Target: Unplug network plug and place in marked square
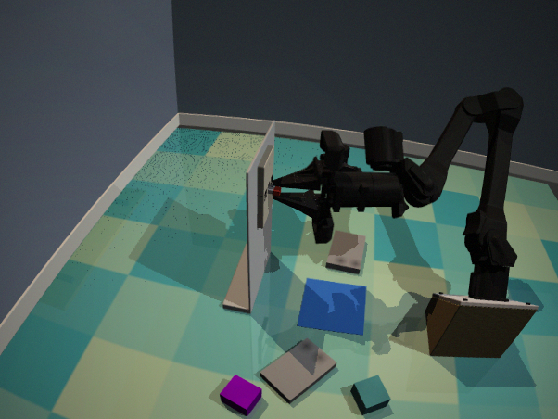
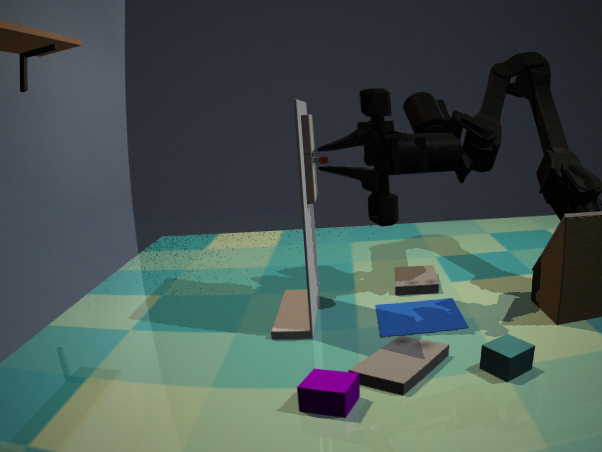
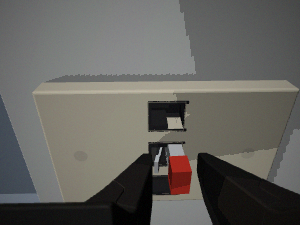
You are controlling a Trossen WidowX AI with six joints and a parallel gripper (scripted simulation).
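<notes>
The red network plug lies right at my gripper tip. Round my gripper tip: blue marked square (220 mm below, 130 mm behind, 20 mm to the left); purple block (260 mm to the left, 200 mm below, 40 mm behind); upright panel (80 mm below, 20 mm ahead).
</notes>
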